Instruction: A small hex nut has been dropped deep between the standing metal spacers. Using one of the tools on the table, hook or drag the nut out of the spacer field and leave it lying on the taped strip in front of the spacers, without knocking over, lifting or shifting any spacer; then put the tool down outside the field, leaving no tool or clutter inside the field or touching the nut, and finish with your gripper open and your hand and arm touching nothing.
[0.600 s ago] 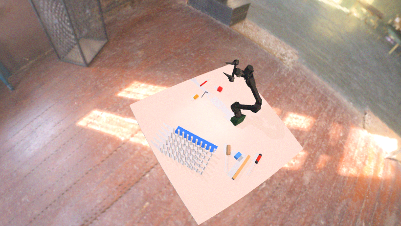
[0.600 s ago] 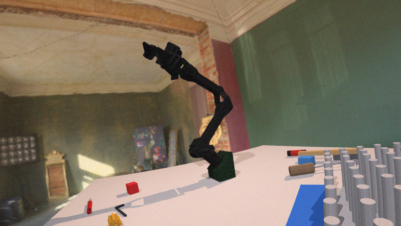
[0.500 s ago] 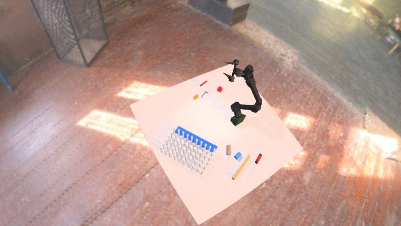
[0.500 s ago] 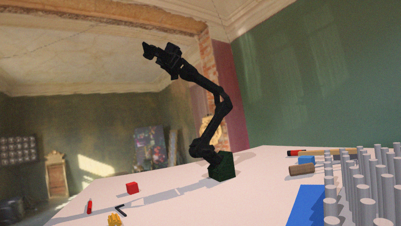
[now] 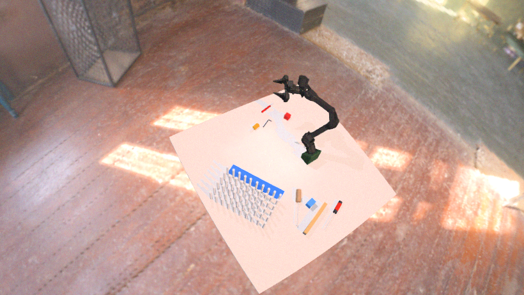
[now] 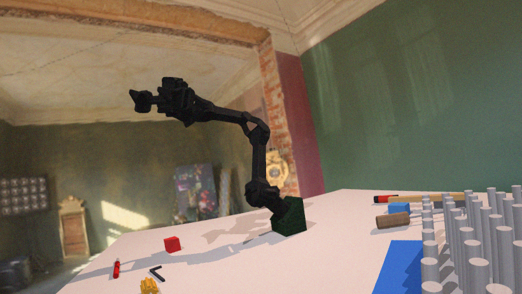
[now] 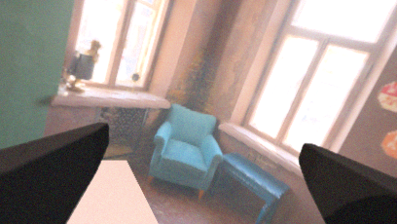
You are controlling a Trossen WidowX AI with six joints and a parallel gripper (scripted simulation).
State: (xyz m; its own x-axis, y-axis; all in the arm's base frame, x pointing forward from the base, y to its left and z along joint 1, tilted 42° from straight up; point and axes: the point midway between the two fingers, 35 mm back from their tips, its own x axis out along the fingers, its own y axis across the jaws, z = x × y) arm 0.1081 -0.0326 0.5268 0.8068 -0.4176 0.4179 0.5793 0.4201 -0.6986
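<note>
The blue block is 680 mm to the left of my gripper tip, 430 mm below it and 140 mm ahead of it. Also, from my gripper tip: yellow piece 440 mm below, 70 mm ahead, 30 mm to the right; allen key 450 mm below, 60 mm behind, 30 mm to the right; red cube 430 mm below, 210 mm behind, 30 mm to the left.
</note>
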